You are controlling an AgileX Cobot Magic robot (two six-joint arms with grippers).
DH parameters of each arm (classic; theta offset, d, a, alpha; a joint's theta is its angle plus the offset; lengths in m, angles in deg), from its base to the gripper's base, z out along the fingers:
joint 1: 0 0.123 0 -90
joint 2: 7.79 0 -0.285 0
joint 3: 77.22 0 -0.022 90
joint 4: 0 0.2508 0 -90
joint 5: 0 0 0.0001 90
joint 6: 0 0.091 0 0
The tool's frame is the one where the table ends.
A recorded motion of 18 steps. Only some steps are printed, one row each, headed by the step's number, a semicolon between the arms.
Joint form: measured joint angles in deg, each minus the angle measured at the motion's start. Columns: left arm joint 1, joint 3, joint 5, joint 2, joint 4, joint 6; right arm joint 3, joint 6, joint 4, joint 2, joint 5, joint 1.
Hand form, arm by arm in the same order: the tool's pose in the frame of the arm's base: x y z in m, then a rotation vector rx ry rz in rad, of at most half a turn. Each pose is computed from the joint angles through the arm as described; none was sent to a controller.
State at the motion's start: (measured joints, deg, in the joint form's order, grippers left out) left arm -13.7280 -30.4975 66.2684 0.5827 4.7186 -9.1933; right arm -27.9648 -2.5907 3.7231 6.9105 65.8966 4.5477
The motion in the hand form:
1: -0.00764 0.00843 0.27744 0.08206 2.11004 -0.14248; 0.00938 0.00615 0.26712 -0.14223 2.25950 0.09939
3: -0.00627 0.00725 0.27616 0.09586 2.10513 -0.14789; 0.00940 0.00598 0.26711 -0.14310 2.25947 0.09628
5: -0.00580 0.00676 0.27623 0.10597 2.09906 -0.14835; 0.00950 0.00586 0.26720 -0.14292 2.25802 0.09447
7: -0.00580 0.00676 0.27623 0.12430 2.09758 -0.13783; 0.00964 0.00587 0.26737 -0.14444 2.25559 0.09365
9: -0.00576 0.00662 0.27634 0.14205 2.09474 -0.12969; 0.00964 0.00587 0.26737 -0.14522 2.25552 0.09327
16: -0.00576 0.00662 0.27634 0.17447 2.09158 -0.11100; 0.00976 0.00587 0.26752 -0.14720 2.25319 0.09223
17: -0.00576 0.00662 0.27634 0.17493 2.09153 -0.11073; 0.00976 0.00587 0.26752 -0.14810 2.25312 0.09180
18: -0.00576 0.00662 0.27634 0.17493 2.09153 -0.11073; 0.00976 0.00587 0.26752 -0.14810 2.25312 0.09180
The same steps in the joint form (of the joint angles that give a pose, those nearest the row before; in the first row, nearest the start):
1: 0.00 0.57 -0.98 0.00 -0.30 0.35; 0.00 0.00 0.00 0.00 -0.12 0.00
3: 0.00 1.05 -1.76 0.00 -0.84 1.00; 0.00 -0.05 -0.12 0.00 -0.12 0.00
5: 0.00 1.16 -2.20 0.00 -1.08 1.53; 0.00 -0.04 -0.21 0.00 -0.20 0.00
7: 0.00 1.16 -2.20 0.00 -1.08 2.53; 0.00 -0.14 -0.20 0.00 -0.34 0.00
9: 0.00 1.16 -2.28 0.00 -1.17 3.50; 0.00 -0.18 -0.20 0.00 -0.34 0.00
16: 0.00 1.16 -2.28 0.00 -1.17 5.28; 0.00 -0.28 -0.21 0.00 -0.46 0.00
17: 0.00 1.16 -2.28 0.00 -1.17 5.30; 0.00 -0.33 -0.21 0.00 -0.46 0.00
18: 0.00 1.16 -2.28 0.00 -1.17 5.30; 0.00 -0.33 -0.21 0.00 -0.46 0.00

